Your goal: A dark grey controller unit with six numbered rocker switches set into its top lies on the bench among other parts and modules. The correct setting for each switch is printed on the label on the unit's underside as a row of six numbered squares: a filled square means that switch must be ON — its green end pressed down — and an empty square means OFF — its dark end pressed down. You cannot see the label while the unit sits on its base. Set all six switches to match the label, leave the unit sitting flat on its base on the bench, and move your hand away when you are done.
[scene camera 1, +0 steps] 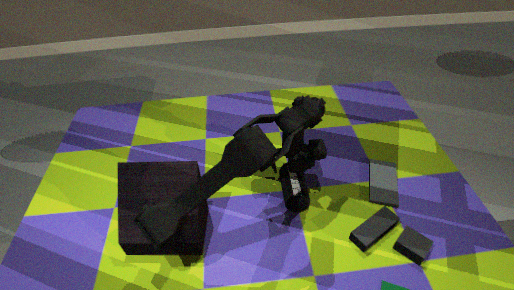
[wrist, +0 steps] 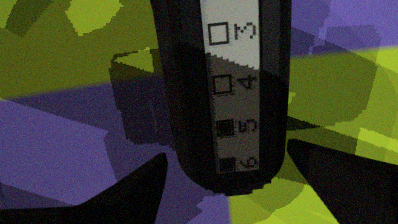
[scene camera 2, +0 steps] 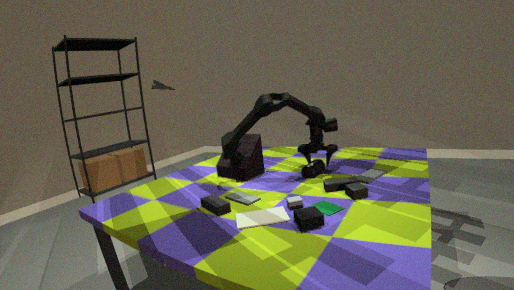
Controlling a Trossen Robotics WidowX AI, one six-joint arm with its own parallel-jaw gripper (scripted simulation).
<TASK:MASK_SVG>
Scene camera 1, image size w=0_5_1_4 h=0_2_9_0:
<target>gripper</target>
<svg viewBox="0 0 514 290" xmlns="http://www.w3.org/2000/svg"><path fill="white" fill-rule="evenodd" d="M322 139L309 140L309 144L304 144L304 134L300 138L293 139L289 151L284 155L288 158L289 171L306 172L307 169L315 166L315 161L325 159L327 149Z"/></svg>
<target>grey plate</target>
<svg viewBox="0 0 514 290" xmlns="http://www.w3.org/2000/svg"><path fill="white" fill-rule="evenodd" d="M370 159L369 202L399 207L396 163Z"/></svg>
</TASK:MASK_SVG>
